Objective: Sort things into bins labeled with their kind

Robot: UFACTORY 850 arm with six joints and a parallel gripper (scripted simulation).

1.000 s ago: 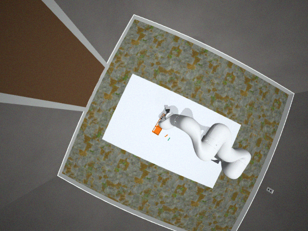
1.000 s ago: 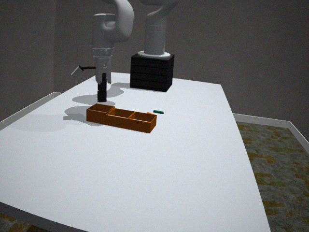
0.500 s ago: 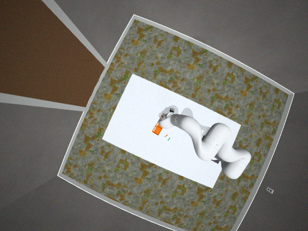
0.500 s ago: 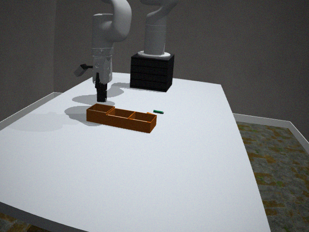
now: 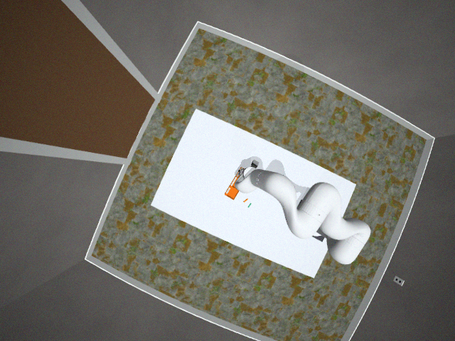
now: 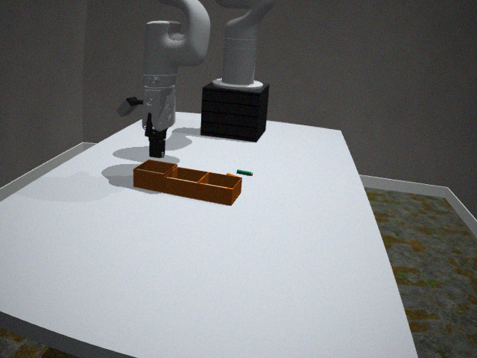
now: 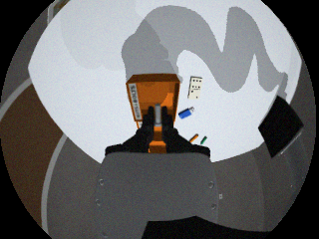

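Right now my hand is 100 mm past the orange stick, 180 mm to the right of it and 90 mm above it. Also, from my hand: pale dotted tile: 80 mm behind, 10 mm to the right, 90 mm below; then grey bolt: 10 mm to the left, 20 mm below; then three joined orange bins: 20 mm ahead, 80 mm to the left, 70 mm below.
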